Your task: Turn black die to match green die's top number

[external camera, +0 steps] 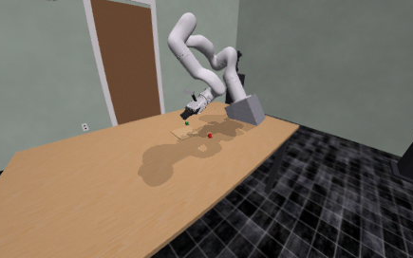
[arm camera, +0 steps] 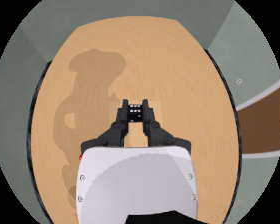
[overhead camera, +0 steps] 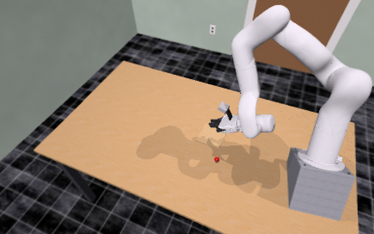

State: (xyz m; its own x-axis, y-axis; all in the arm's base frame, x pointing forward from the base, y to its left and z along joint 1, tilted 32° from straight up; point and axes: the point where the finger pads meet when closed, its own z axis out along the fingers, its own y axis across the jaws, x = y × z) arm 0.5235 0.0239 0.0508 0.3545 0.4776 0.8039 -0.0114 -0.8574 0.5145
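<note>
The tan mat lies 11 cm below my hand. The rest, counted from my hand: black die (1 cm below, 1 cm ahead); green die (11 cm below, 10 cm to the right, 7 cm behind); red die (14 cm to the left, 11 cm below, 8 cm behind).
</note>
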